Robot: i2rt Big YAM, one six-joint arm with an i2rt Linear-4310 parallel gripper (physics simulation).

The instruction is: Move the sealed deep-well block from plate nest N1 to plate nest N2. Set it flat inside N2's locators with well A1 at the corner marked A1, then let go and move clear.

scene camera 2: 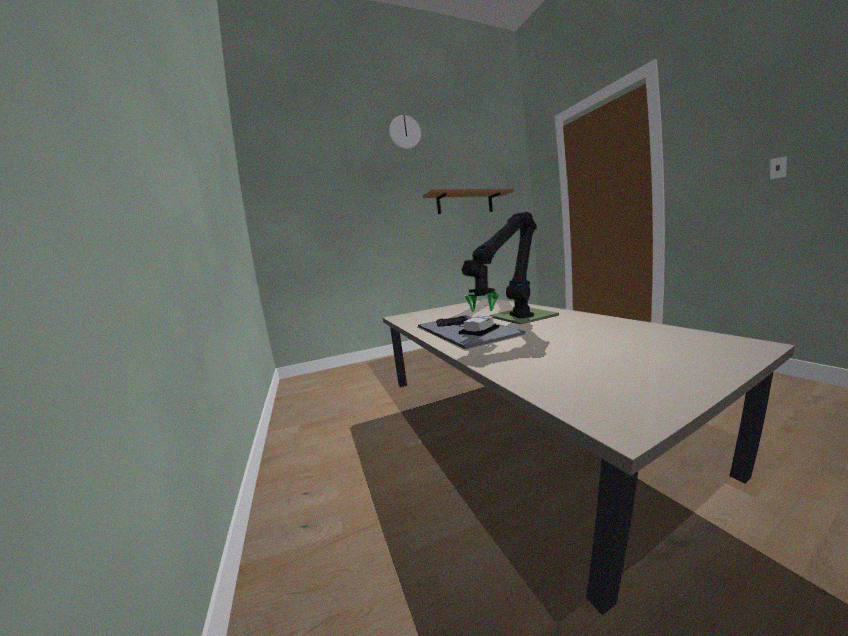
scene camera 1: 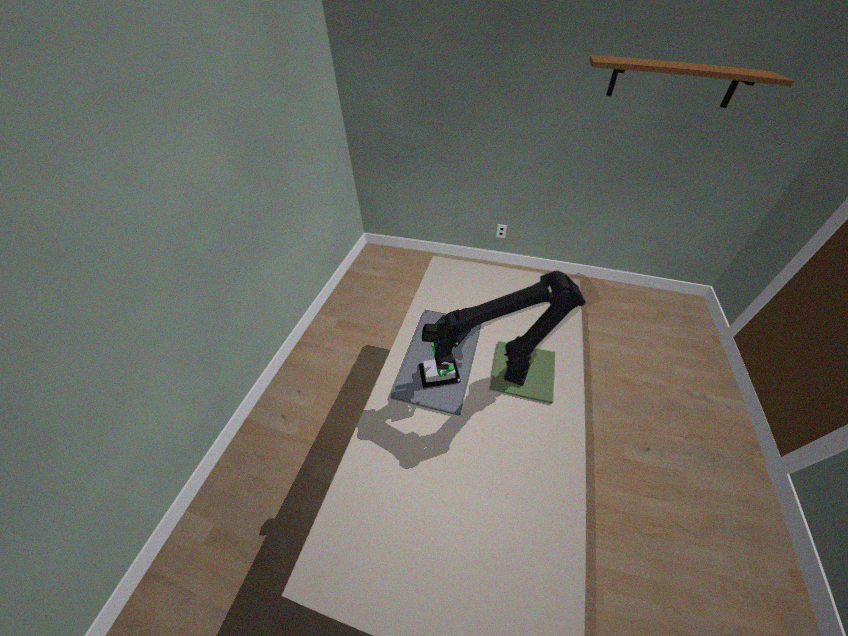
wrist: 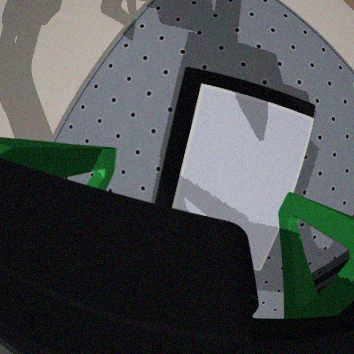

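Seen in the pictures: gripper, between the fingertips: (scene camera 2: pixel 482 311) (scene camera 1: pixel 438 367) (wrist: pixel 202 181); arm's base, origin of its link: (scene camera 2: pixel 521 315) (scene camera 1: pixel 516 371).
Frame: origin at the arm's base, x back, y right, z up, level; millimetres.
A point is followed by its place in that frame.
Note:
The block (scene camera 1: pixel 430 370) @[x -334, y -182, z 55 mm] (scene camera 2: pixel 478 322) @[x -330, y -199, z 50 mm] (wrist: pixel 245 150) @[x -329, y -166, z 54 mm] has a flat white top and sits level in a black plate nest (scene camera 2: pixel 467 332) @[x -380, y -185, z 10 mm] (wrist: pixel 175 115) @[x -305, y -219, z 13 mm] on the grey perforated board (scene camera 1: pixel 413 376) @[x -404, y -211, z 2 mm] (scene camera 2: pixel 445 334) @[x -468, y -131, z 3 mm] (wrist: pixel 130 100) @[x -283, y -260, z 1 mm]. My gripper (scene camera 1: pixel 440 360) @[x -300, y -176, z 92 mm] (scene camera 2: pixel 482 310) @[x -300, y -176, z 92 mm] (wrist: pixel 202 181) @[x -300, y -176, z 92 mm] is open and empty, its green fingers above the block and apart from it. In the wrist view the block shows between and beyond the fingers, its near end partly behind the black gripper body. A second low black fixture (scene camera 2: pixel 450 320) @[x -372, y 96, z 13 mm] (wrist: pixel 331 272) @[x -333, y 31, z 8 mm] lies on the same board. Nest labels and the A1 mark cannot be read.
The arm's base stands on a green mat (scene camera 1: pixel 541 384) @[x 114, y -19, z 1 mm] (scene camera 2: pixel 549 314) @[x 123, y -74, z -2 mm] beside the board. Both rest on a long pale table (scene camera 1: pixel 479 513) @[x 42, y -595, z -12 mm] (scene camera 2: pixel 616 369) @[x -141, y -772, z -12 mm]. A wooden shelf (scene camera 1: pixel 684 68) (scene camera 2: pixel 469 193) is on the wall behind.

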